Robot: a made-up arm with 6 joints. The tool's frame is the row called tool.
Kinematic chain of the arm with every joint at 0, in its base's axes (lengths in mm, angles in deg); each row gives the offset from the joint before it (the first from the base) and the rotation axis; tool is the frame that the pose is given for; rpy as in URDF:
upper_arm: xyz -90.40 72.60 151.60 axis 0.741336 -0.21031 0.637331
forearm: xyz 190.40 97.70 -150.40 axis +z
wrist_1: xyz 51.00 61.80 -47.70 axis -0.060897 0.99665 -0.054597
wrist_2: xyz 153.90 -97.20 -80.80 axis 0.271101 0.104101 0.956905
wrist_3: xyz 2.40 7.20 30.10 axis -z
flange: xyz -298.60 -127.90 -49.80 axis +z
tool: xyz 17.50 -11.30 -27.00 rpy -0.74 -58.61 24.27
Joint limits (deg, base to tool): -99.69..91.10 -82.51..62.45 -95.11..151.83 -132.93..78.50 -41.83..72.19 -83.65..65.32
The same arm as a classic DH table. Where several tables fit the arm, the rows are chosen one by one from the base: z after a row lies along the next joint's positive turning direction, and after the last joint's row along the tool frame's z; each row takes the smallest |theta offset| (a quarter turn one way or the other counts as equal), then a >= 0, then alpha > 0; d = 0 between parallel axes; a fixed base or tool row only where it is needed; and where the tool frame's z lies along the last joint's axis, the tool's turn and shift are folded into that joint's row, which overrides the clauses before.
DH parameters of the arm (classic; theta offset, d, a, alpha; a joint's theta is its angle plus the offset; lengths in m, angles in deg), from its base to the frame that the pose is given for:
base (fixed): 74.16 0.2399 0.0452 50.41
upper_arm: 0 0.0645 0.146 -50.41
forearm: -70.66 -0.3243 0.0547 -93.13
wrist_1: 16.09 -0.0417 0.1659 87.99
wrist_2: -72.33 -0.0256 -0.0059 -163.12
wrist_3: 87.82 0 0.3248 180
flange: -89.78 -0.0555 -0.0173 -58.61
tool (fixed): -89.55 -0.0136 0 0
Joint limits (deg, base to tool): -99.69..91.1 -82.51..62.45 -95.11..151.83 -132.93..78.5 -41.83..72.19 -83.65..65.32

